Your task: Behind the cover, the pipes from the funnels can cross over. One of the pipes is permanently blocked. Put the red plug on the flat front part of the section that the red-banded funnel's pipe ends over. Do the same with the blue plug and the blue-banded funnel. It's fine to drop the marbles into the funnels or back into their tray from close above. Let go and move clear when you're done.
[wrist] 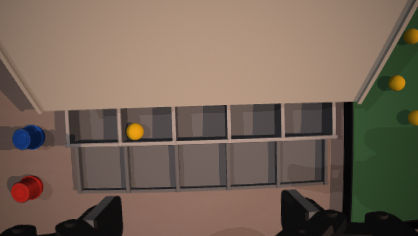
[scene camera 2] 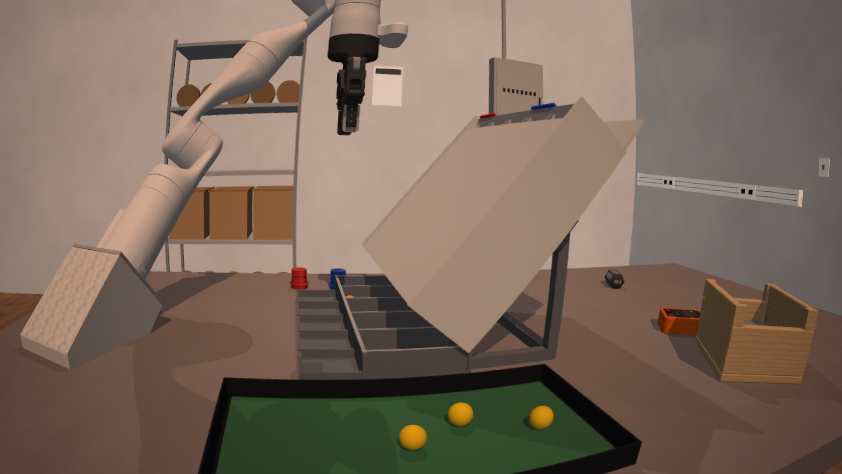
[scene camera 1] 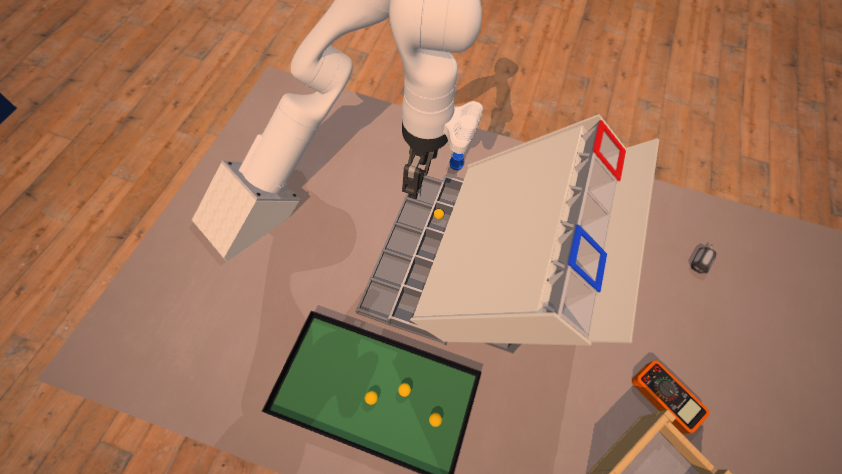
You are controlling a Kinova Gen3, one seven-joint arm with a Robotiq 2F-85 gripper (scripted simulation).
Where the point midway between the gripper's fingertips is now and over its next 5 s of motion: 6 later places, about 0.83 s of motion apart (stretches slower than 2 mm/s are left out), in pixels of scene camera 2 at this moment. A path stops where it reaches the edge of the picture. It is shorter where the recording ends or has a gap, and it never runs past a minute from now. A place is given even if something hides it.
My gripper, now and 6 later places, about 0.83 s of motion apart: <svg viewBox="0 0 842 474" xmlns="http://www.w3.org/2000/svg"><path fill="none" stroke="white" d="M346 133L345 148L347 224L395 287L411 392L413 432L413 447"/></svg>
